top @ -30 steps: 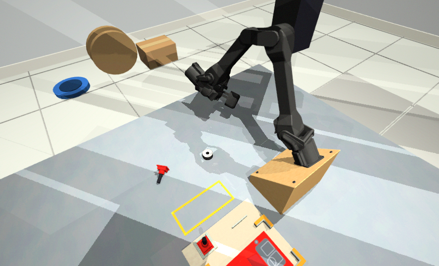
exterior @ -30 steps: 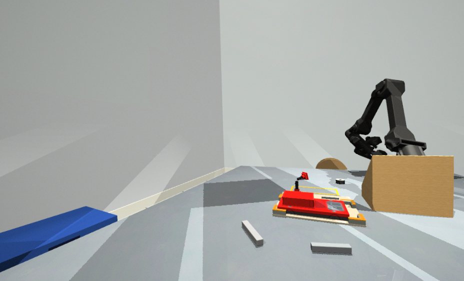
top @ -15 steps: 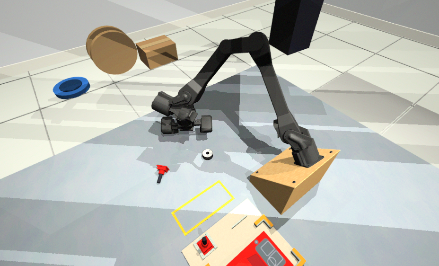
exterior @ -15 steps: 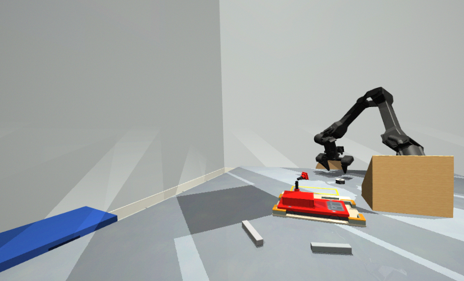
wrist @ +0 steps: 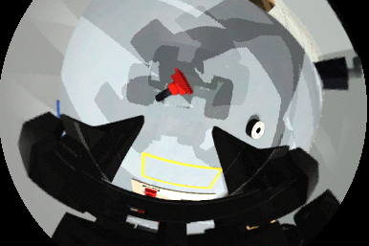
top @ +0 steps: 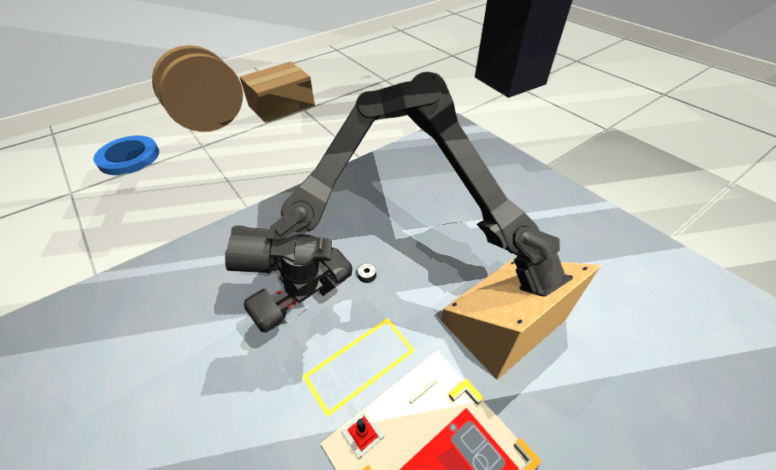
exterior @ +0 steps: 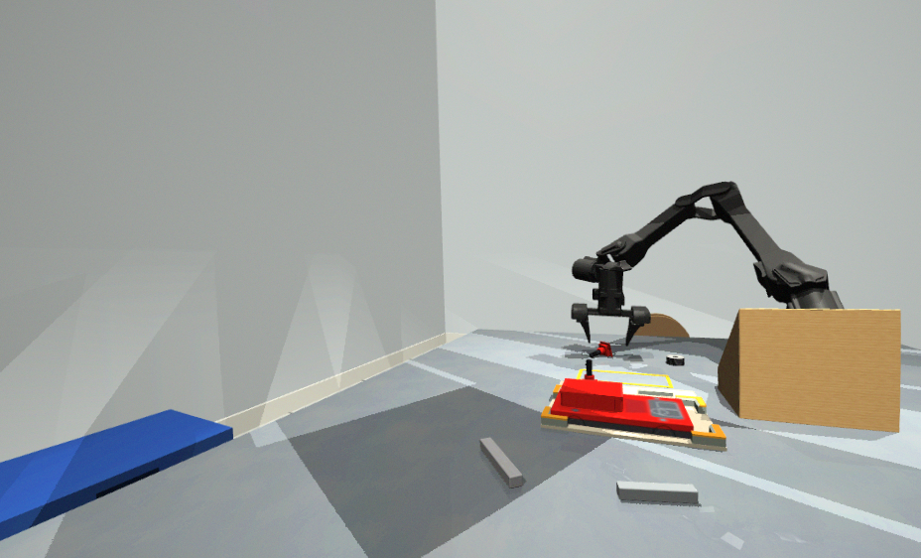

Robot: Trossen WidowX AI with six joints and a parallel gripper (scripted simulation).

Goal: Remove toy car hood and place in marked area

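Right now the hood is 370 mm to the left of my gripper tip and 30 mm behind it.
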